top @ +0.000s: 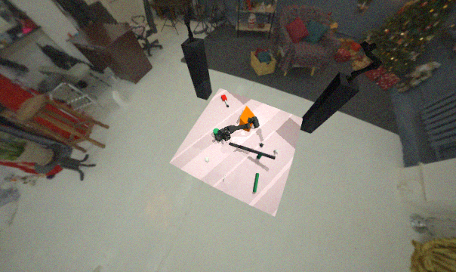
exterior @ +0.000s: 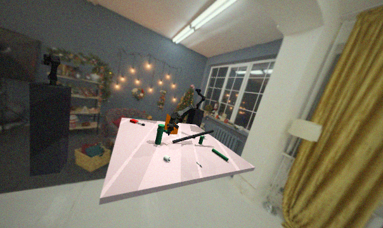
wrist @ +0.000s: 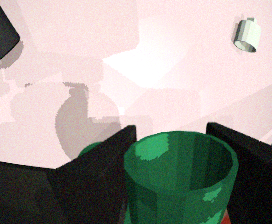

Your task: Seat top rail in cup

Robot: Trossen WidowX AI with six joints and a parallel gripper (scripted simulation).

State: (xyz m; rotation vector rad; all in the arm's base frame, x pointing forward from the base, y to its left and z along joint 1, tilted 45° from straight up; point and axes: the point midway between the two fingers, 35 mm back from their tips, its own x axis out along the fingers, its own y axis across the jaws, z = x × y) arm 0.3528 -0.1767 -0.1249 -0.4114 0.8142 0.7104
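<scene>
Now: the green cup 3 cm behind my gripper tip, 3 cm above it and 1 cm to the right of it. The rest, counted from my gripper tip: white piece (24 cm ahead, 10 cm below, 7 cm to the right); then green loop cap (47 cm to the left, 2 cm below, 2 cm behind); then screw (34 cm ahead, 19 cm to the left, 11 cm below).
</scene>
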